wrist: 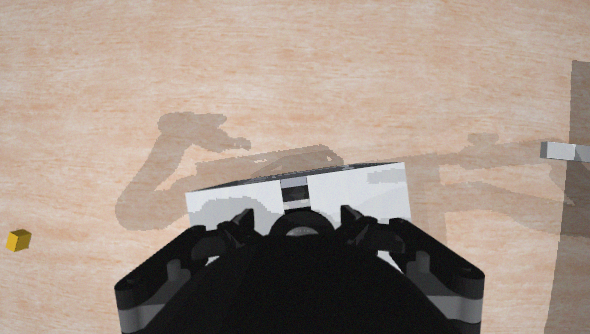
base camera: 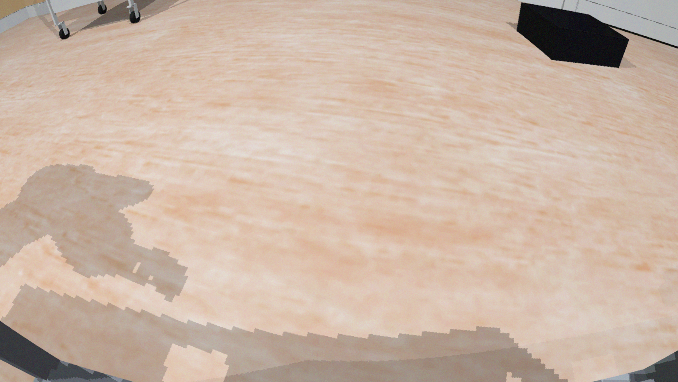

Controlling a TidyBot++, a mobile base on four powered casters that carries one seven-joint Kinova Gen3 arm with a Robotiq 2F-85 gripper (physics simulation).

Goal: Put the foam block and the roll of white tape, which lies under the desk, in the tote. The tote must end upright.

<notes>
I see my gripper (wrist: 297,216) and a black box (base camera: 583,39).
The wrist view misses the black box: it is out of frame.
</notes>
